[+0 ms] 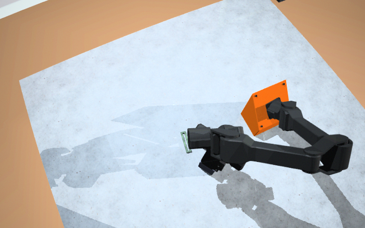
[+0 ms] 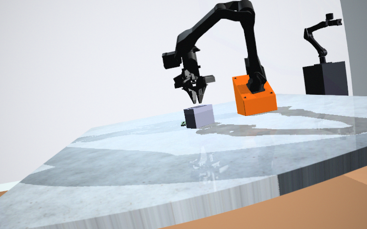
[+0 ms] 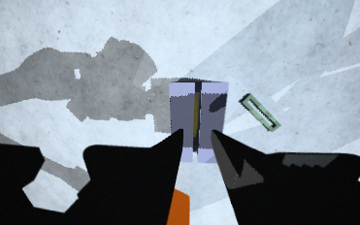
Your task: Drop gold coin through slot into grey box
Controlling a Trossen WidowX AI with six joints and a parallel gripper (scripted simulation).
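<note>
My gripper tip is 40 mm above the coin.
</note>
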